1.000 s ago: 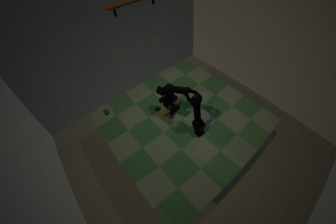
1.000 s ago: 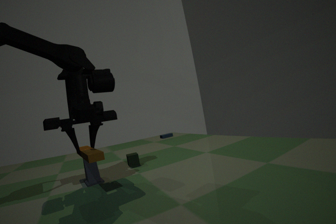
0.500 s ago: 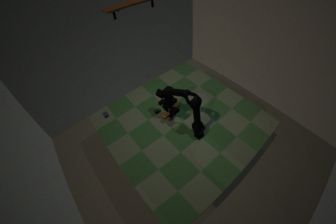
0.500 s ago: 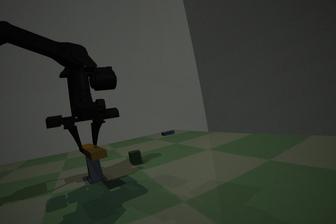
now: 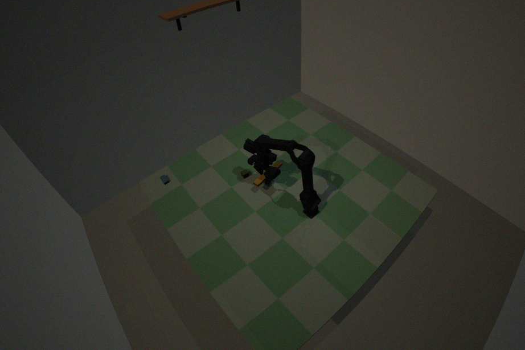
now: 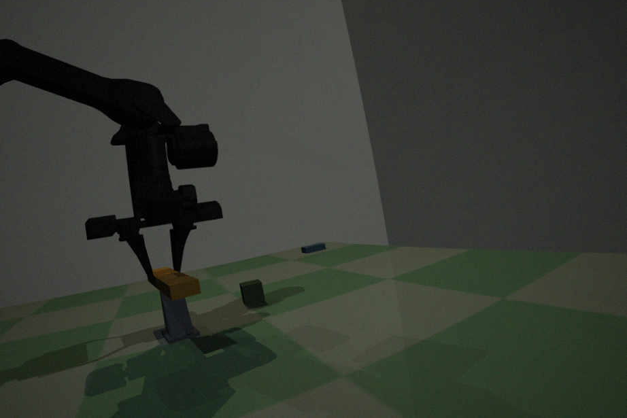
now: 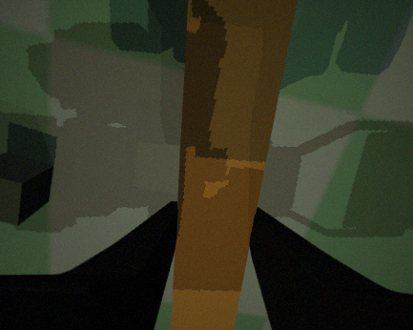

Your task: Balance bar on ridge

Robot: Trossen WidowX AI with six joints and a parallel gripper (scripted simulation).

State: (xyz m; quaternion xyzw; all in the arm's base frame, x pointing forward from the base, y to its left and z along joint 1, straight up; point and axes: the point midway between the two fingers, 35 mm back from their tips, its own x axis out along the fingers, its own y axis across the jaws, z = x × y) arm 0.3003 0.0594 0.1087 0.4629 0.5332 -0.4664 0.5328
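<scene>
Right now the orange bar is 3 cm to the right of my gripper tip. From my gripper tip the other things lie so: dark green cube 13 cm ahead, 6 cm below, 4 cm to the left; small blue block 44 cm to the left, 44 cm ahead, 7 cm below.
</scene>
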